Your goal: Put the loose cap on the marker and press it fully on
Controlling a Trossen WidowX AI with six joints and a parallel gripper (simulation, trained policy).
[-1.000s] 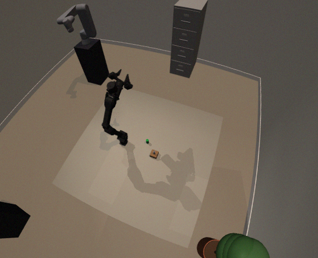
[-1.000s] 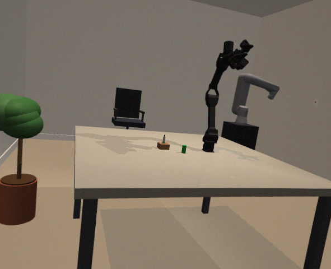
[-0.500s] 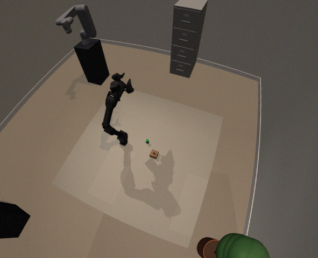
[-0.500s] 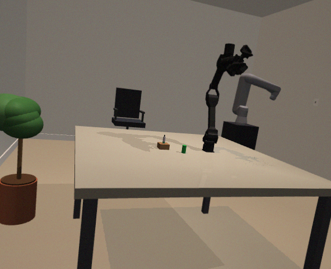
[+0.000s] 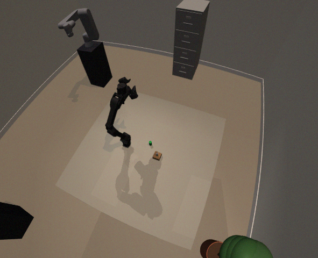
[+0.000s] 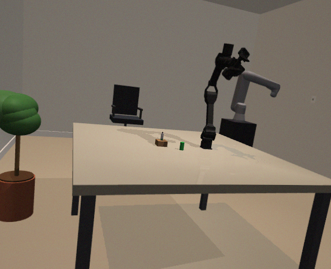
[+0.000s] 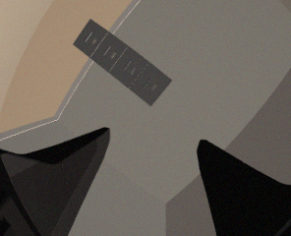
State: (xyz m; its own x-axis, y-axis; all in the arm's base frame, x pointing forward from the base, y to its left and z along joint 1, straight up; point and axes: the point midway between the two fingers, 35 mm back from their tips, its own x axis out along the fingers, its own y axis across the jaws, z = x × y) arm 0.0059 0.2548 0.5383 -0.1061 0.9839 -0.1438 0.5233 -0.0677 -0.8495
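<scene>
Right now the green cap is 510 mm below my gripper tip, 210 mm to the right of it and 210 mm ahead of it. From my gripper tip the other things lie so: brown holder block: 520 mm below, 320 mm ahead, 300 mm to the right; then grey marker: 470 mm below, 320 mm ahead, 300 mm to the right.
</scene>
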